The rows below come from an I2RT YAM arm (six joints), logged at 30 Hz.
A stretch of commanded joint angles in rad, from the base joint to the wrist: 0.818 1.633 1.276 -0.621 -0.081 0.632; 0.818 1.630 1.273 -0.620 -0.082 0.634; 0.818 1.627 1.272 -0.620 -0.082 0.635; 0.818 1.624 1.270 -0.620 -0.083 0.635; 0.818 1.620 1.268 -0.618 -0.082 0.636; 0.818 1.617 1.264 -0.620 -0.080 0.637; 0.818 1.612 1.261 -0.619 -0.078 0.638; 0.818 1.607 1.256 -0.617 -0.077 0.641; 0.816 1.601 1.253 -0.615 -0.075 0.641; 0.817 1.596 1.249 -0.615 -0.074 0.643; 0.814 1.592 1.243 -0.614 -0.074 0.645; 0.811 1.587 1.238 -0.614 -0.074 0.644; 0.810 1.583 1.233 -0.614 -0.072 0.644; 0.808 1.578 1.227 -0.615 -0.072 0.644; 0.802 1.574 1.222 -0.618 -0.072 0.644; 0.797 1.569 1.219 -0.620 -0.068 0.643; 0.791 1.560 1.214 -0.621 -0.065 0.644; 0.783 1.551 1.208 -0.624 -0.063 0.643; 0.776 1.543 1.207 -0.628 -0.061 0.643; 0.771 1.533 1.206 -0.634 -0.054 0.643
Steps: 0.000 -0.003 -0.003 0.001 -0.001 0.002; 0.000 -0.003 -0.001 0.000 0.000 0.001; 0.000 -0.003 -0.002 0.000 -0.001 0.000; 0.000 -0.004 -0.002 0.002 0.001 0.001; 0.000 -0.003 -0.004 -0.002 0.002 0.001; 0.000 -0.005 -0.003 0.001 0.002 0.001; 0.000 -0.005 -0.005 0.002 0.001 0.003; -0.002 -0.006 -0.003 0.002 0.002 0.000; 0.001 -0.005 -0.004 0.000 0.001 0.002; -0.003 -0.004 -0.006 0.001 0.000 0.002; -0.003 -0.005 -0.005 0.000 0.000 -0.001; -0.001 -0.004 -0.005 0.000 0.002 0.000; -0.002 -0.005 -0.006 -0.001 0.000 0.000; -0.006 -0.004 -0.005 -0.003 0.000 0.000; -0.005 -0.005 -0.003 -0.002 0.004 -0.001; -0.006 -0.009 -0.005 -0.001 0.003 0.001; -0.008 -0.009 -0.006 -0.003 0.002 -0.001; -0.007 -0.008 -0.001 -0.004 0.002 0.000; -0.005 -0.010 -0.001 -0.006 0.007 0.000
